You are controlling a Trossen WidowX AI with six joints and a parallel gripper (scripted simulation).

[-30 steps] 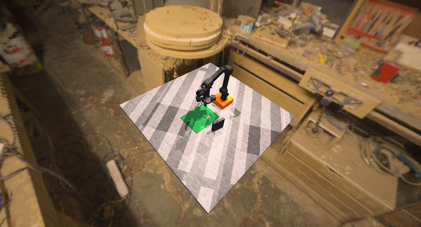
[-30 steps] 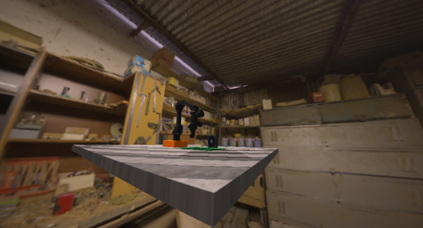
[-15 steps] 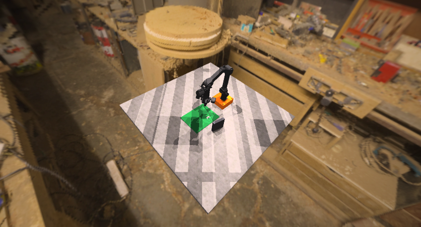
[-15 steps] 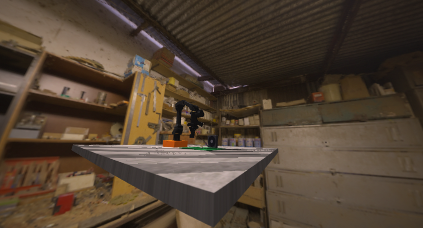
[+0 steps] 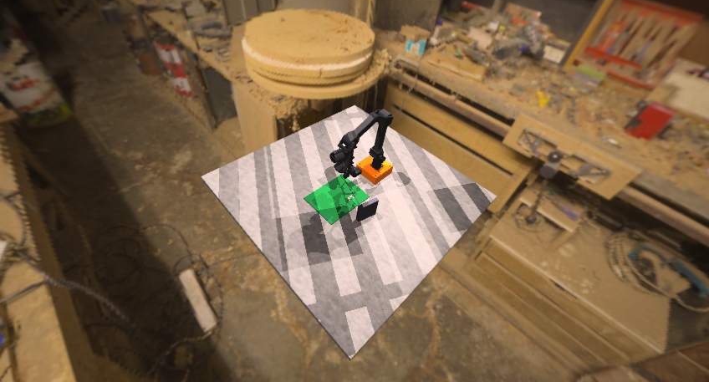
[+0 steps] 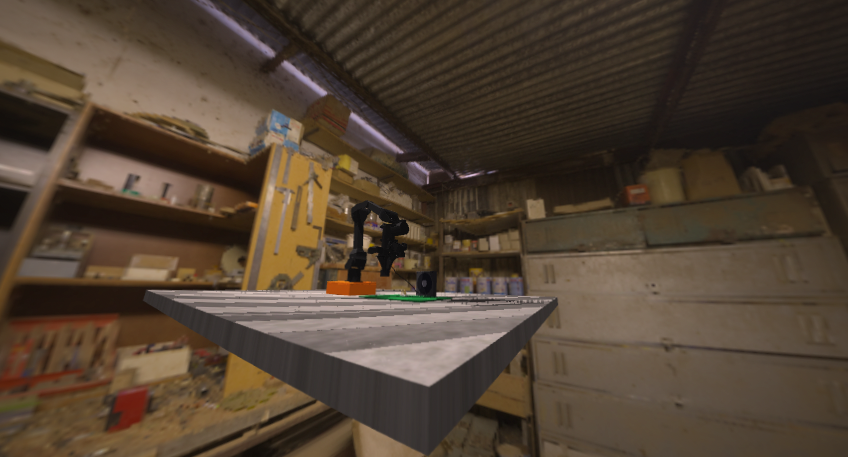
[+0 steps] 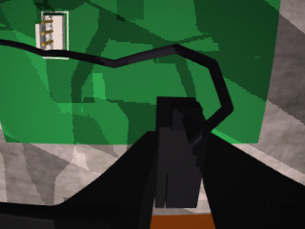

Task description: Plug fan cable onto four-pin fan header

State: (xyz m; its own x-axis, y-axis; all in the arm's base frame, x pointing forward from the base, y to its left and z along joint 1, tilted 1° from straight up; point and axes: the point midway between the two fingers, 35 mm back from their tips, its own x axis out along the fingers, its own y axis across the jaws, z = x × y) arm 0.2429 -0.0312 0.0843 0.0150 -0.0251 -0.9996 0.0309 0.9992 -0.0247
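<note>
Now: gripper tip 100 mm above the white fan header, 90 mm to the right of it and 40 mm short of it. Round my gripper tip: pale header key: 90 mm to the left, 90 mm below, 40 mm ahead; green board: 120 mm below, 90 mm ahead, 30 mm to the left; black fan plug: 10 mm behind.
</note>
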